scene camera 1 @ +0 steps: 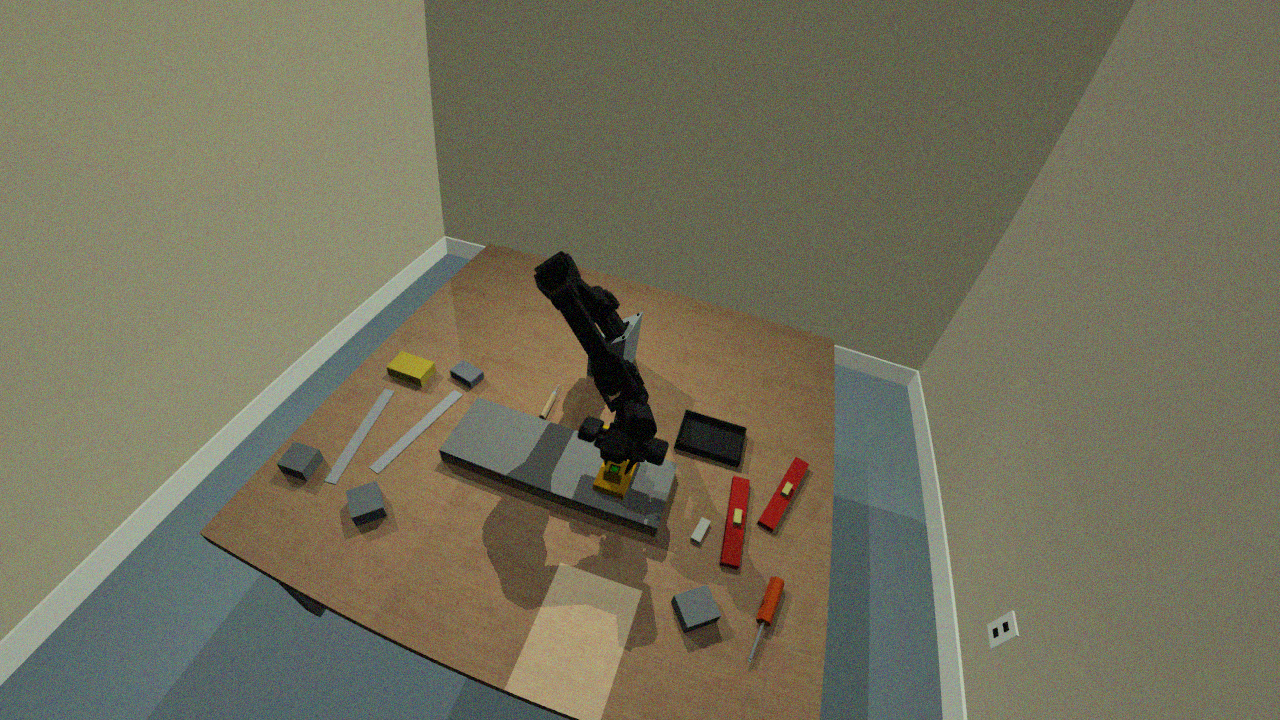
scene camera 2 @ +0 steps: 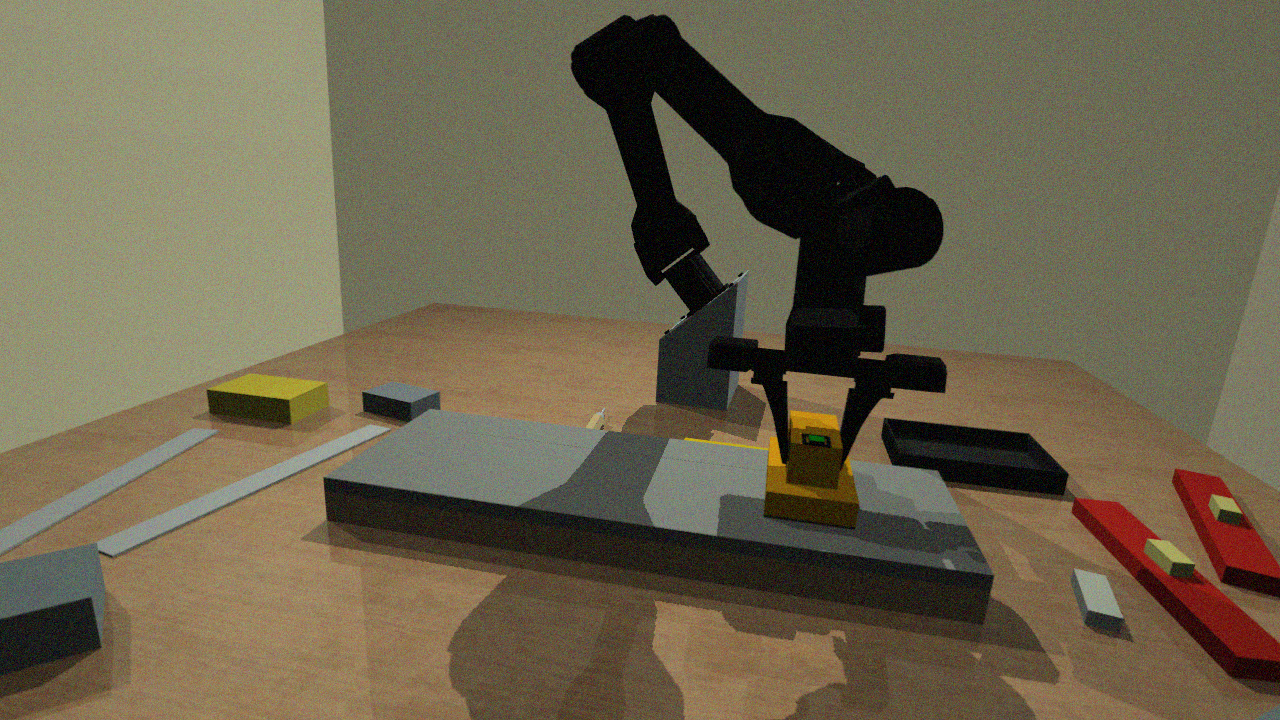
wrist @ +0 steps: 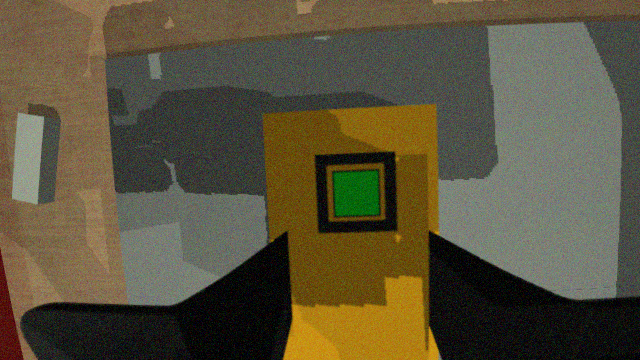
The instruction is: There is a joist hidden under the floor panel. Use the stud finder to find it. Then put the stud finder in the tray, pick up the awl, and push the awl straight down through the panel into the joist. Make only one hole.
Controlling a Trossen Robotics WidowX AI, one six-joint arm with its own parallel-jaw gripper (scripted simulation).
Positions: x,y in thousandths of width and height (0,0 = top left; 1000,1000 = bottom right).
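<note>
Through scene camera 2 I see a yellow stud finder (scene camera 2: 632,680), my gripper (scene camera 2: 633,649) and a yellow block (scene camera 2: 221,556). Scene camera 1 gives me the yellow stud finder (scene camera 1: 477,667), and with it my gripper (scene camera 1: 482,653) and the yellow block (scene camera 1: 323,513). In the wrist view I find my gripper (wrist: 552,654). The yellow block is out of frame in the wrist view.
</note>
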